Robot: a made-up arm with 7 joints.
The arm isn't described. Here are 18 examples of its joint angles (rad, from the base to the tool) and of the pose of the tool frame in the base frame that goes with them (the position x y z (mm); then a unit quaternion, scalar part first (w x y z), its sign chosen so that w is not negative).
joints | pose
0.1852 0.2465 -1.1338 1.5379 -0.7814 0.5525 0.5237 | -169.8 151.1 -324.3 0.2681 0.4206 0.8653 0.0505
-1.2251 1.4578 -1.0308 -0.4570 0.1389 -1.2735 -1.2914 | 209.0 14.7 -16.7 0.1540 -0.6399 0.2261 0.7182
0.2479 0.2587 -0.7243 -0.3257 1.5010 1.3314 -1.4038 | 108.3 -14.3 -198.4 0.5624 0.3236 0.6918 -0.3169
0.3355 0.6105 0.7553 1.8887 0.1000 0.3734 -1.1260 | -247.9 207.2 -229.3 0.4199 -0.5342 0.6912 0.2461
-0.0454 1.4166 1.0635 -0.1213 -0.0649 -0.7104 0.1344 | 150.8 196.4 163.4 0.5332 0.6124 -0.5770 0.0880
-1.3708 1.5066 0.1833 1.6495 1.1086 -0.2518 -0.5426 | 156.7 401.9 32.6 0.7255 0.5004 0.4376 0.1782
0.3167 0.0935 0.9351 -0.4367 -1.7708 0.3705 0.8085 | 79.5 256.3 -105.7 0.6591 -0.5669 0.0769 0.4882
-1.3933 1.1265 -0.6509 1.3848 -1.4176 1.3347 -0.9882 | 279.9 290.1 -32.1 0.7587 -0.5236 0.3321 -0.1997
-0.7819 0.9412 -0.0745 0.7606 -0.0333 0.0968 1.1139 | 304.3 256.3 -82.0 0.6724 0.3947 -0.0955 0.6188
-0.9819 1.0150 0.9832 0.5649 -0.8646 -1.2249 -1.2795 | 142.6 337.6 89.6 0.5296 0.4692 -0.6988 0.1052
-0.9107 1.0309 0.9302 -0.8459 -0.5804 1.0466 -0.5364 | 63.3 122.5 174.5 0.8862 0.3023 -0.3443 -0.0682
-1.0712 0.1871 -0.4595 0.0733 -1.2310 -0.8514 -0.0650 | 280.2 -65.5 28.2 0.6913 -0.5051 -0.4407 -0.2698
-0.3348 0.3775 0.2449 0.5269 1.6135 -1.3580 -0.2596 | 218.0 148.6 -228.8 0.5001 0.6057 -0.1004 -0.6107
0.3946 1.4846 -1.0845 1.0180 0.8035 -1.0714 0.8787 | -90.9 368.6 -134.5 0.5283 0.4873 0.3732 -0.5867
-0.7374 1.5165 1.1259 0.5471 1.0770 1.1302 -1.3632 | 40.8 343.2 173.8 0.8615 -0.0076 0.2506 0.4416
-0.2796 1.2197 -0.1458 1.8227 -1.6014 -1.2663 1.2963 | -15.5 396.6 -80.2 0.1068 0.1649 -0.4289 0.8817
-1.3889 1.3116 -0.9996 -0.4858 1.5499 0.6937 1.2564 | 233.6 -16.9 48.2 0.0494 -0.3791 0.8523 -0.3569
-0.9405 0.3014 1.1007 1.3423 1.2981 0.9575 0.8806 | 245.5 176.3 -259.4 0.4722 0.4974 0.5766 0.4441
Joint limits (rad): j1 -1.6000..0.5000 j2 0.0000..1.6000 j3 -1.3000..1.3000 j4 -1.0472..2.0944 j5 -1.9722..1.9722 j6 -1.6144..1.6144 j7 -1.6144..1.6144
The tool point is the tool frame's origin. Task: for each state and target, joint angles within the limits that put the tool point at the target. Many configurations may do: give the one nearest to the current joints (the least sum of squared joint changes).
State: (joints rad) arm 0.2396 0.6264 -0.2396 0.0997 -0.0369 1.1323 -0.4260
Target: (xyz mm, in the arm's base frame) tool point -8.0 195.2 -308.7
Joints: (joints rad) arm 0.3495 0.6124 -0.2635 0.4517 -0.0376 1.0710 -0.4260
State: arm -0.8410 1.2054 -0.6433 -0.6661 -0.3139 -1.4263 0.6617
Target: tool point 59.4 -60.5 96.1
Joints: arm -1.5616 0.7193 -0.6955 -0.8302 -0.3013 -1.1755 0.6617
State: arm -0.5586 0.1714 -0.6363 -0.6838 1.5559 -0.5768 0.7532
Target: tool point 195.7 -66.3 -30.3
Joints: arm -0.4973 0.2521 -0.4708 -0.5142 1.5701 -0.5516 0.7532
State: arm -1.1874 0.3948 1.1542 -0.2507 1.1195 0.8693 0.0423
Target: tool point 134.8 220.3 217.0
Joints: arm -1.6000 0.7225 0.6928 -0.0802 1.0737 0.7046 0.0423
